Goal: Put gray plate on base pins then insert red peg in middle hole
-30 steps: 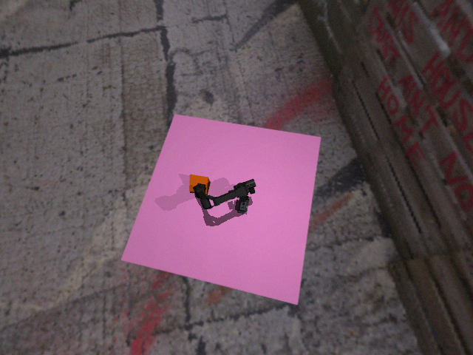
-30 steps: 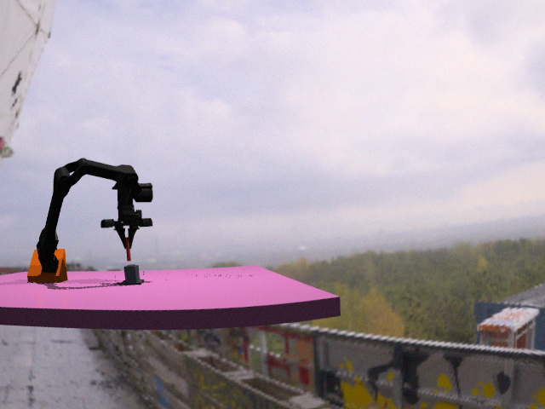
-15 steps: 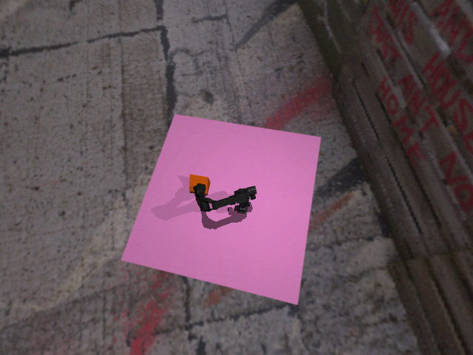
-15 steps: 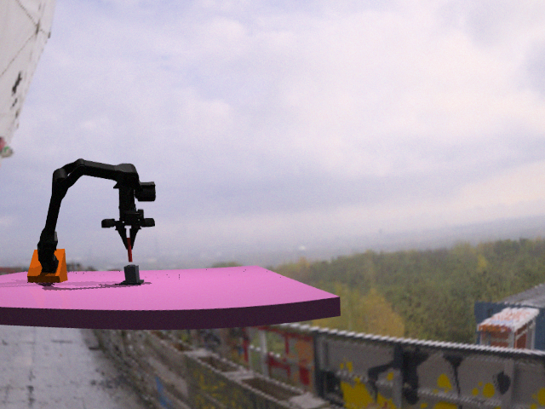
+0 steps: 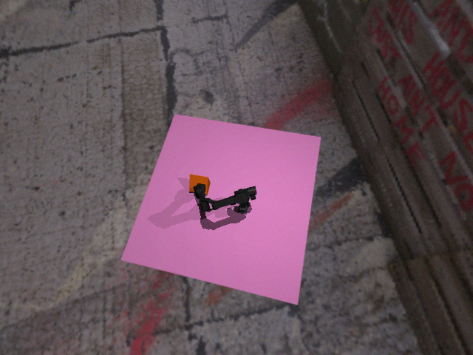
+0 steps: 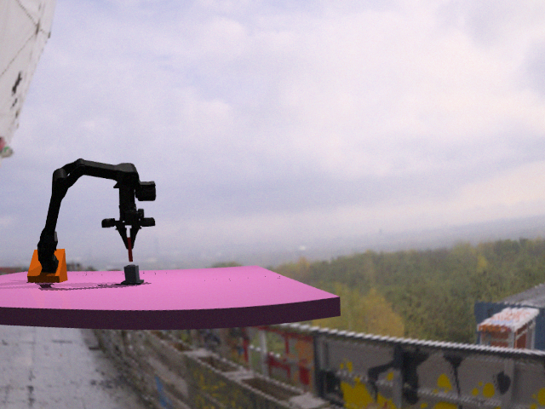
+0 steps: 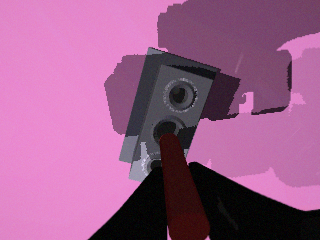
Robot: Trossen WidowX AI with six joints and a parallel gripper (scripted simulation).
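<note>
Right now the red peg is right at my gripper tip. From my gripper tip the other things lie so: pin base (10 cm below); then gray plate (7 cm below).
</note>
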